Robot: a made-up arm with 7 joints. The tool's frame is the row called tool.
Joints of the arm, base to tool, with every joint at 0 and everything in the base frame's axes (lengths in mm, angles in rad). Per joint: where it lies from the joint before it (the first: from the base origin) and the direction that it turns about. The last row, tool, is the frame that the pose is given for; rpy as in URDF.
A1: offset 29 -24 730 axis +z
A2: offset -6 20 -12 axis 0 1 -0.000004
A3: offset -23 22 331 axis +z
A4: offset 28 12 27 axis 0 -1 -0.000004
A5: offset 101 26 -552 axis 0 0.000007 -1
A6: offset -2 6 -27 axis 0 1 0.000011
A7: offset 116 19 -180 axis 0 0.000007 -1
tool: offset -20 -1 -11 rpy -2.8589 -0.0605 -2.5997
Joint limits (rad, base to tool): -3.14..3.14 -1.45..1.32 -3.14..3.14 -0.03..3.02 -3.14..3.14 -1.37..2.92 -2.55..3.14
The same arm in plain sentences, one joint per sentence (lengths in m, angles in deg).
The arm has seven revolute joints in a row. What follows holds with every joint at zero, and every direction is one of the base frame's. Joint 1 sits 0.029 m along +x and 0.024 m along -y and 0.73 m along +z from the base frame's origin and rotates about +z, from -179.91 to 179.91 deg. Joint 2 sits 0.006 m along -x and 0.02 m along +y and 0.012 m along -z from joint 1 and rotates about +y, from -83.08 to 75.63 deg. Joint 3 sits 0.023 m along -x and 0.022 m along +y and 0.331 m along +z from joint 2 and rotates about +z, from -179.91 to 179.91 deg. Joint 4 sits 0.028 m along +x and 0.012 m along +y and 0.027 m along +z from joint 3 and rotates about -y, from -1.72 to 173.03 deg. Joint 5 sits 0.101 m along +x and 0.026 m along +y and 0.552 m along -z from joint 4 and rotates about -z, from -179.91 to 179.91 deg. Joint 6 sits 0.002 m along -x and 0.006 m along +y and 0.027 m along -z from joint 5 and rotates about +y, from -78.5 to 167.3 deg. Joint 7 sits 0.116 m along +x and 0.019 m along +y and 0.18 m along -z from joint 6 and rotates about -z, from -146.1 to 179.91 deg. The tool frame, which is the frame that the pose is given for, sits 0.02 m along -x and 0.001 m along -y and 0.011 m along -z from joint 7; its axes are the base frame's turned by roll -163.8, pitch -3.47 and yaw -148.95 deg (as in URDF: about the fixed x, then y, then z).
